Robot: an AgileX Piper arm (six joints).
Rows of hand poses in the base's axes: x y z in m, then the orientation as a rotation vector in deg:
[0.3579, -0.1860, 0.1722, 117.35, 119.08, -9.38]
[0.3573, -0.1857, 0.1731, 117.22, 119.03, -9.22]
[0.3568, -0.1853, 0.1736, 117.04, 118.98, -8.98]
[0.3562, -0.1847, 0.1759, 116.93, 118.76, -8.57]
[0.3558, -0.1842, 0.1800, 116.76, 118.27, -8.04]
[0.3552, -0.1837, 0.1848, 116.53, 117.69, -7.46]
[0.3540, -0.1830, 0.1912, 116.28, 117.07, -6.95]
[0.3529, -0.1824, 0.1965, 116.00, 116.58, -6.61]
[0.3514, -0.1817, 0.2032, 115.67, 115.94, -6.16]
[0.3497, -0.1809, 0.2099, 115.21, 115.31, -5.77]
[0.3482, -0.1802, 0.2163, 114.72, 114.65, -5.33]
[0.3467, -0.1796, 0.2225, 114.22, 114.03, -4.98]
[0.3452, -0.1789, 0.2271, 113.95, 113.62, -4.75]
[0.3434, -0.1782, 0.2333, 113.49, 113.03, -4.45]
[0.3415, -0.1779, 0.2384, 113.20, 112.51, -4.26]
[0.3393, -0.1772, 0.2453, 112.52, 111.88, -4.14]
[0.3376, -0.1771, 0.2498, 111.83, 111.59, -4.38]
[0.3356, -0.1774, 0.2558, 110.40, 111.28, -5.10]
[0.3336, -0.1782, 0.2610, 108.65, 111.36, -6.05]
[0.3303, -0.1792, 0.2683, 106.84, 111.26, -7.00]
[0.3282, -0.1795, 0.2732, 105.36, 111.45, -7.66]
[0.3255, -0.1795, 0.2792, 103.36, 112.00, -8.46]
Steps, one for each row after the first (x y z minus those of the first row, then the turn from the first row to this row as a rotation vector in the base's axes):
[-0.0006, 0.0003, 0.0009, -0.02, -0.16, 0.06]
[-0.0011, 0.0007, 0.0014, -0.04, -0.39, 0.15]
[-0.0017, 0.0013, 0.0037, -0.02, -0.76, 0.14]
[-0.0021, 0.0018, 0.0078, -0.11, -1.37, 0.05]
[-0.0027, 0.0023, 0.0126, -0.26, -2.08, -0.04]
[-0.0039, 0.0030, 0.0190, -0.46, -2.79, -0.14]
[-0.0050, 0.0036, 0.0243, -0.70, -3.35, -0.19]
[-0.0065, 0.0043, 0.0310, -0.98, -4.07, -0.26]
[-0.0082, 0.0051, 0.0377, -1.35, -4.81, -0.27]
[-0.0097, 0.0058, 0.0441, -1.72, -5.60, -0.28]
[-0.0112, 0.0064, 0.0503, -2.12, -6.34, -0.27]
[-0.0127, 0.0071, 0.0549, -2.36, -6.80, -0.29]
[-0.0145, 0.0078, 0.0611, -2.74, -7.47, -0.29]
[-0.0164, 0.0081, 0.0662, -3.06, -7.98, -0.36]
[-0.0186, 0.0088, 0.0731, -3.67, -8.68, -0.28]
[-0.0203, 0.0089, 0.0776, -4.29, -9.02, -0.06]
[-0.0223, 0.0086, 0.0836, -5.54, -9.43, 0.51]
[-0.0243, 0.0078, 0.0888, -6.88, -9.63, 1.43]
[-0.0276, 0.0068, 0.0961, -8.34, -9.94, 2.30]
[-0.0297, 0.0065, 0.1010, -9.34, -10.09, 3.15]
[-0.0324, 0.0065, 0.1070, -10.48, -10.16, 4.46]

